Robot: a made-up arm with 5 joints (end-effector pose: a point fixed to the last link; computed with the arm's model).
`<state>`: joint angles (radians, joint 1 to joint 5).
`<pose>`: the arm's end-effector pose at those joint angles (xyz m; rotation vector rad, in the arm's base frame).
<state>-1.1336 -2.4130 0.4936 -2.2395 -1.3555</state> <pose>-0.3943 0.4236 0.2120 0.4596 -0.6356 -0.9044</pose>
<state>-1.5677 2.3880 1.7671 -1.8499 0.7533</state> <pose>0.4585 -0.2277 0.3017 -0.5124 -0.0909 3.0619</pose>
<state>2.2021 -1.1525 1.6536 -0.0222 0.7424</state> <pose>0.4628 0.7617 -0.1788 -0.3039 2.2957 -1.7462</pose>
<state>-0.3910 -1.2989 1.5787 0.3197 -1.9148</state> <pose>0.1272 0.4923 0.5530 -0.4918 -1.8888 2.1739</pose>
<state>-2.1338 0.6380 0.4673 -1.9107 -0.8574</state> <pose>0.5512 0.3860 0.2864 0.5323 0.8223 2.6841</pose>
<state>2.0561 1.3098 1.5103 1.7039 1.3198</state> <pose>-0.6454 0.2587 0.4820 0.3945 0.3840 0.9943</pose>
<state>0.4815 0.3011 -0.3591 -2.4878 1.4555</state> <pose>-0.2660 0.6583 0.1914 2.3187 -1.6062 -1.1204</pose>
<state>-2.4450 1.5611 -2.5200 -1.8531 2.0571</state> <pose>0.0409 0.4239 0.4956 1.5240 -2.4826 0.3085</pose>
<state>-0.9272 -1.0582 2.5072 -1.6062 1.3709</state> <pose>-0.2037 0.5778 0.6958 1.0266 1.1670 0.5540</pose>
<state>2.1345 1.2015 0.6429 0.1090 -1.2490</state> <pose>-0.5978 0.4867 0.4530 -1.6719 0.5331 -0.1717</pose>
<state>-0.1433 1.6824 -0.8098 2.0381 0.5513</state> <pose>-0.1956 0.2396 0.1302 0.5108 0.5211 0.3209</pose>
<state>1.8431 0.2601 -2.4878 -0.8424 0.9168</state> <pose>-0.2359 0.5005 -0.1668 1.7782 -0.6946 2.3922</pose>
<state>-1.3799 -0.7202 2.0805 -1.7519 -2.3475</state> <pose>0.0047 0.7540 0.1661 1.0130 -0.3838 2.9142</pose>
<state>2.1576 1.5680 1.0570 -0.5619 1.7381</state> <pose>-0.2508 0.3249 0.6171 0.8591 -2.1908 -1.8202</pose>
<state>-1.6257 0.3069 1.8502 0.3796 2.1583</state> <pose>0.3648 0.7624 0.1110 -0.6712 -1.8698 -0.1049</pose>
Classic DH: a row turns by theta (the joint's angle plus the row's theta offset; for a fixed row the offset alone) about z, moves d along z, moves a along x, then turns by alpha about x. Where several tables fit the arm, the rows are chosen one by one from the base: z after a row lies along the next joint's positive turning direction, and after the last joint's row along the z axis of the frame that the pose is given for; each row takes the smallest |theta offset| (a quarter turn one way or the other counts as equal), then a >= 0, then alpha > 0; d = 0 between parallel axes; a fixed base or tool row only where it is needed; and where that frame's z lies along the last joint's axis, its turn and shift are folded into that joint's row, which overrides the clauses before.
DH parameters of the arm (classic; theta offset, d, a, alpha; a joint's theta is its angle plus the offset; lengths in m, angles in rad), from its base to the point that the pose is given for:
base (fixed): 0 0.1926 0 -1.5708
joint 1: 1.5708 0.3492 0.0202 -1.5708
joint 2: -1.5708 -0.0607 0.3323 -1.5708
joint 3: 0 0.1179 -0.0277 -1.5708
joint 4: 0 -0.1631 0.0476 -1.5708
joint 5: 1.1898 0 0.2439 0
tool (fixed): -2.7606 -0.0109 0 0

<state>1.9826 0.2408 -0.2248 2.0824 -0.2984</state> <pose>0.1095 0.5001 0.4255 1.1005 1.7949 -1.9195</pose>
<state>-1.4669 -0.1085 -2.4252 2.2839 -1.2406</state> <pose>-0.0979 0.7267 0.5167 -0.7345 0.8508 0.1321</pose>
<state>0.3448 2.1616 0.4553 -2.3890 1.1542</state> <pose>-0.3564 0.0325 -0.1529 1.6891 -0.8573 1.0275</pose>
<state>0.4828 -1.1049 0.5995 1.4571 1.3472</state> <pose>-0.0532 0.8046 0.5385 1.5518 -1.1926 -0.5220</pose>
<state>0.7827 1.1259 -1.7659 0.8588 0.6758</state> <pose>0.0959 0.1990 0.0457 1.0085 2.1613 1.4440</pose>
